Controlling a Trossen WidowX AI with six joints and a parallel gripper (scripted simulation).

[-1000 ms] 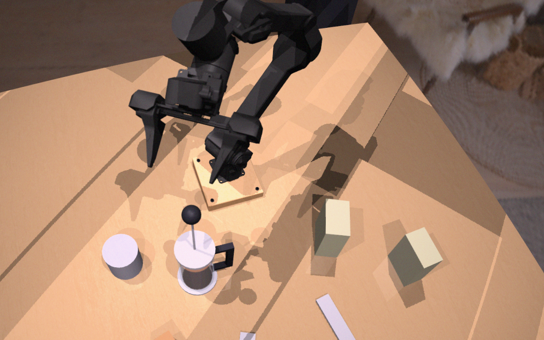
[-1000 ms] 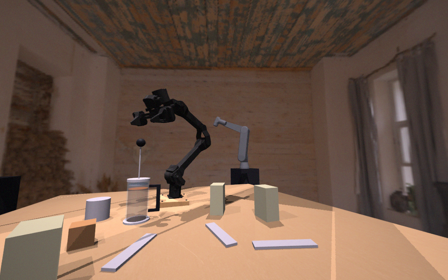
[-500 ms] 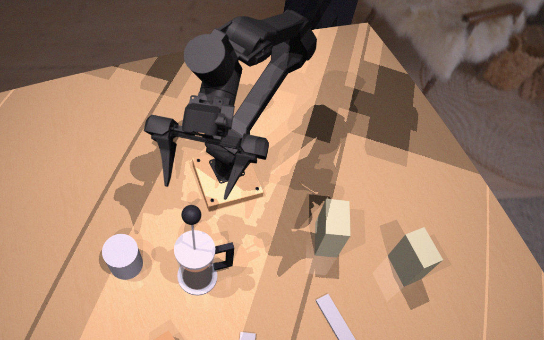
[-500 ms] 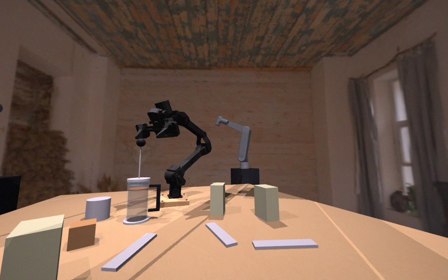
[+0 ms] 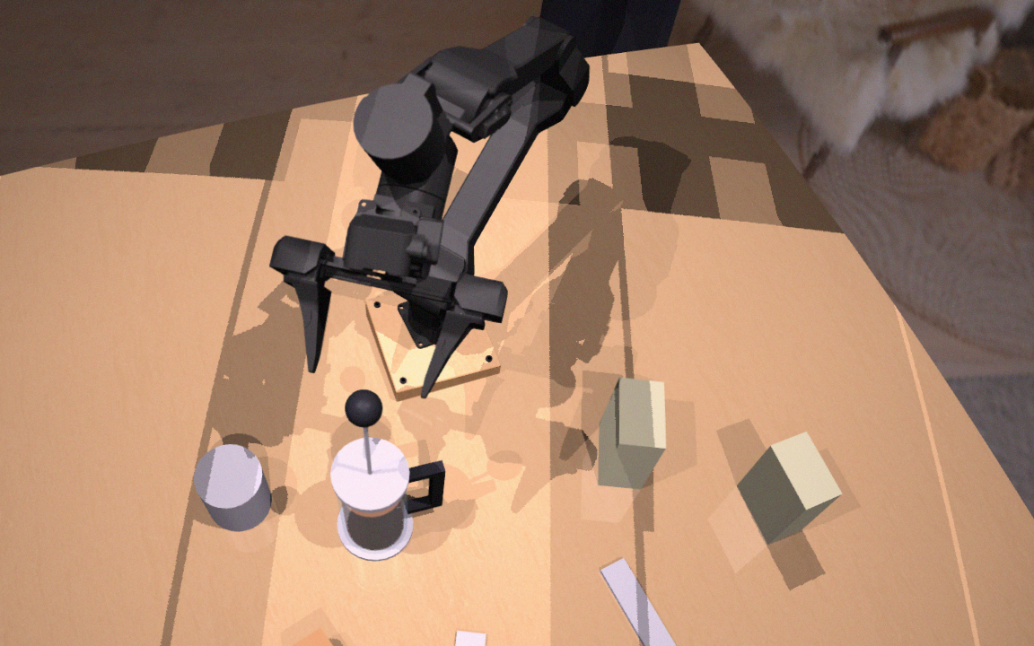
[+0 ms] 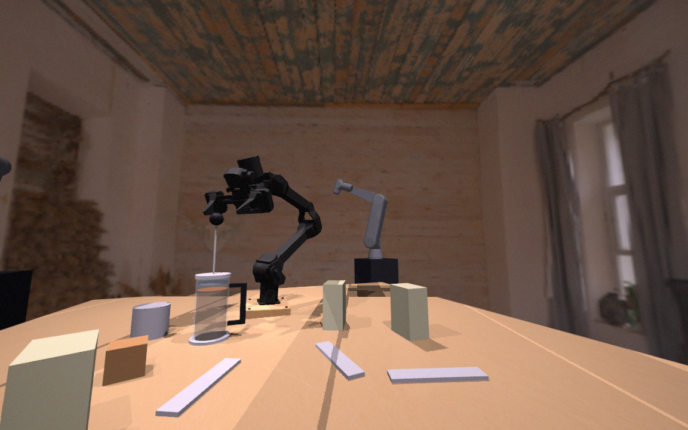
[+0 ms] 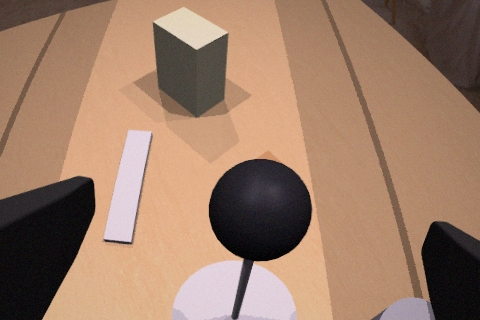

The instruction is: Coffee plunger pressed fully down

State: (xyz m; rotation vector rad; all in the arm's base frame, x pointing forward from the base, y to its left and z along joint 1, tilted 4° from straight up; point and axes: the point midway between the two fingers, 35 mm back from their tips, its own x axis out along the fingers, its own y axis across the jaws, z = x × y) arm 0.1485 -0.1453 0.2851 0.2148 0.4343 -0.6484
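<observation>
Right now the glass coffee press is 150 mm below my gripper tip, 10 mm to the left of it and 10 mm ahead of it.
</observation>
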